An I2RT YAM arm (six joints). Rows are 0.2 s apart.
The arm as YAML. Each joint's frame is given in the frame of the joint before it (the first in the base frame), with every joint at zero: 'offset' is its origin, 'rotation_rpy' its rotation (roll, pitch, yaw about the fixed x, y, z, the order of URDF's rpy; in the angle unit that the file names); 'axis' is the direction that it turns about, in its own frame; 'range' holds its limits. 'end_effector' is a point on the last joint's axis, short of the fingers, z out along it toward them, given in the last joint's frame.
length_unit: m
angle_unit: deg
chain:
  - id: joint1
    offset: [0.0, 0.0, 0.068]
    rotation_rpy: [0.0, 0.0, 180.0]
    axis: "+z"
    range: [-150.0, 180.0]
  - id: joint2
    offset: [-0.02, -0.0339, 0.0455]
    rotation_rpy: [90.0, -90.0, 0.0]
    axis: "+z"
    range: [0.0, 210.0]
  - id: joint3
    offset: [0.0, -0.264, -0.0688]
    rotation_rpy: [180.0, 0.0, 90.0]
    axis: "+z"
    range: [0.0, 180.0]
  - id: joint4
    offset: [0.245, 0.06, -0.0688]
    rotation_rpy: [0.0, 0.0, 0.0]
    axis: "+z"
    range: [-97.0, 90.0]
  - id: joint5
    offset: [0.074, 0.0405, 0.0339]
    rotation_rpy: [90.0, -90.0, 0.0]
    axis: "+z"
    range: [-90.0, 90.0]
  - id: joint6
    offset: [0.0, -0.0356, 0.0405]
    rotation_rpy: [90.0, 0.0, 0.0]
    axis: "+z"
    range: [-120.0, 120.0]
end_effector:
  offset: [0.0, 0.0, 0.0]
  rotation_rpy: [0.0, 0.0, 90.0]
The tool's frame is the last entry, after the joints.
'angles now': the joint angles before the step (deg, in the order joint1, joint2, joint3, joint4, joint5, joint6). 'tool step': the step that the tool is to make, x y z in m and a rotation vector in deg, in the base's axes. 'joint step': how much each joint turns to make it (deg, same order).
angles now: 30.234, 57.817, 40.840, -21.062, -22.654, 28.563
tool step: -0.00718, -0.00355, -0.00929, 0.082, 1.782, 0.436
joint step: 0.003, -1.572, -2.395, -0.469, -0.943, 0.527
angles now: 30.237, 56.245, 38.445, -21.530, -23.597, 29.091
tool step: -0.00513, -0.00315, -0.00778, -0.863, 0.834, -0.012
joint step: -0.004, -1.136, -1.818, -0.579, 0.215, -0.267
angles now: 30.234, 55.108, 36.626, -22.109, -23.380, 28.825
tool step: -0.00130, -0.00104, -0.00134, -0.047, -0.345, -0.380
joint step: 0.000, -0.552, -0.608, 0.366, 0.428, 0.091
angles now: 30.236, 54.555, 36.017, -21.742, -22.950, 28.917
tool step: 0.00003, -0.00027, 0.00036, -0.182, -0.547, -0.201
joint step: 0.000, -0.155, -0.059, 0.201, 0.432, -0.218
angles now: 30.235, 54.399, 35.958, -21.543, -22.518, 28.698
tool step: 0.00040, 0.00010, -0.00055, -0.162, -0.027, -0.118
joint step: -0.002, 0.138, -0.040, 0.102, 0.188, -0.047
